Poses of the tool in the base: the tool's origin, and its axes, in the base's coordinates. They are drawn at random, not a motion.
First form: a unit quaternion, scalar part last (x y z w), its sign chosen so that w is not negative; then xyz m.
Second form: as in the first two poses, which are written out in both.
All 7 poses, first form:
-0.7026, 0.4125, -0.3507, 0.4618, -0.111, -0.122, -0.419
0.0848, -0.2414, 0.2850, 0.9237, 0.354, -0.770, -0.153
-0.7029, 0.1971, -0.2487, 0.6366, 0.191, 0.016, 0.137
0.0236, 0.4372, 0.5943, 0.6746, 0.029, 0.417, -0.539
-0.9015, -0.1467, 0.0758, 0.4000, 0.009, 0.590, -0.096
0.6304, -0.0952, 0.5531, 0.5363, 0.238, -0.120, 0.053
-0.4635, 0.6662, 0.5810, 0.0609, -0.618, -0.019, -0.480
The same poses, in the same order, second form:
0.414, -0.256, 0.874, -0.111; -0.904, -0.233, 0.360, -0.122; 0.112, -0.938, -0.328, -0.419; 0, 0, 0, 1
0.721, -0.568, -0.398, 0.354; 0.486, 0.823, -0.294, -0.770; 0.494, 0.019, 0.869, -0.153; 0, 0, 0, 1
0.799, 0.040, 0.601, 0.191; -0.594, -0.112, 0.797, 0.016; 0.099, -0.993, -0.066, 0.137; 0, 0, 0, 1
-0.089, -0.781, 0.618, 0.029; 0.822, 0.292, 0.488, 0.417; -0.562, 0.552, 0.617, -0.539; 0, 0, 0, 1
0.945, 0.204, -0.254, 0.009; 0.325, -0.637, 0.699, 0.590; -0.019, -0.743, -0.668, -0.096; 0, 0, 0, 1
0.370, -0.713, 0.595, 0.238; 0.473, -0.407, -0.781, -0.120; 0.799, 0.571, 0.187, 0.053; 0, 0, 0, 1
-0.563, -0.688, -0.457, -0.618; -0.547, -0.105, 0.831, -0.019; -0.620, 0.718, -0.317, -0.480; 0, 0, 0, 1

